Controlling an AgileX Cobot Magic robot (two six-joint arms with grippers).
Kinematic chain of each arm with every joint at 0, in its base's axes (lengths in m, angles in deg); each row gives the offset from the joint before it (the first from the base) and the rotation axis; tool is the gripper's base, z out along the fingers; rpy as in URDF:
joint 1: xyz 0 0 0.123 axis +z
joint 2: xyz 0 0 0 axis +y
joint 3: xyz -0.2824 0 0.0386 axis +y
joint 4: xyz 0.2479 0 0.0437 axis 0.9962 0 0.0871
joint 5: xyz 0 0 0 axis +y
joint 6: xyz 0.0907 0 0.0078 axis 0.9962 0 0.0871
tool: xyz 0 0 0 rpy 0 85 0
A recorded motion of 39 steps. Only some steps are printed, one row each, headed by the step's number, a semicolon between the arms.
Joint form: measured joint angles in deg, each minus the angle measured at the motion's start. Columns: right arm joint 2, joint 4, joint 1, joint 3, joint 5, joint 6; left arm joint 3, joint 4, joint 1, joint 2, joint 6, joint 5.
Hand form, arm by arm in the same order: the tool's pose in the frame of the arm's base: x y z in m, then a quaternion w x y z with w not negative. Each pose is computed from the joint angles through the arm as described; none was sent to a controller.
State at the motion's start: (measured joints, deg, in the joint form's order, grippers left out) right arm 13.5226 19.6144 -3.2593 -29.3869 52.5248 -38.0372; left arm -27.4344 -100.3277 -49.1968 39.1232 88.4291 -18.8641
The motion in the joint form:
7: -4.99 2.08 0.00 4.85 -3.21 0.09; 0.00 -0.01 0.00 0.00 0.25 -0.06
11: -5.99 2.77 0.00 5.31 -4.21 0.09; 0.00 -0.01 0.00 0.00 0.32 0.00
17: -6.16 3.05 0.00 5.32 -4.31 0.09; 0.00 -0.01 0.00 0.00 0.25 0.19
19: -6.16 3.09 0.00 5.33 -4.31 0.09; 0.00 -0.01 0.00 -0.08 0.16 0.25
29: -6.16 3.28 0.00 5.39 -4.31 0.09; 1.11 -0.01 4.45 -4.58 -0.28 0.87
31: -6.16 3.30 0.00 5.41 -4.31 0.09; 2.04 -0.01 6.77 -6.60 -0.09 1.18
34: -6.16 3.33 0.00 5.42 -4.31 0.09; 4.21 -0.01 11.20 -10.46 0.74 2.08
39: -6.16 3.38 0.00 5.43 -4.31 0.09; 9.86 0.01 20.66 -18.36 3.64 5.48
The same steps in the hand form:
7: 0.0324 0.0237 0.2747 0.53659 -0.22067 0.81447 -0.00362; 0.1146 -0.0885 0.3084 0.60751 0.14167 0.75095 -0.21667
11: 0.0310 0.0242 0.2744 0.54860 -0.21664 0.80753 -0.00206; 0.1145 -0.0885 0.3084 0.60756 0.14245 0.75075 -0.21669
17: 0.0307 0.0245 0.2747 0.55097 -0.21587 0.80612 -0.00041; 0.1144 -0.0888 0.3085 0.60716 0.14300 0.75050 -0.21830
19: 0.0307 0.0245 0.2747 0.55099 -0.21579 0.80613 -0.00006; 0.1142 -0.0887 0.3087 0.60732 0.14251 0.75012 -0.21950
29: 0.0307 0.0247 0.2744 0.55097 -0.21542 0.80624 0.00164; 0.1096 -0.0699 0.3129 0.63184 0.10515 0.73710 -0.21541
31: 0.0308 0.0248 0.2743 0.55088 -0.21538 0.80632 0.00185; 0.1073 -0.0614 0.3118 0.64185 0.09051 0.73262 -0.20759
34: 0.0308 0.0248 0.2743 0.55087 -0.21532 0.80633 0.00212; 0.1016 -0.0467 0.3070 0.65918 0.06881 0.72446 -0.18948
39: 0.0308 0.0248 0.2743 0.55091 -0.21522 0.80633 0.00255; 0.0874 -0.0240 0.2881 0.68826 0.04331 0.70956 -0.14477

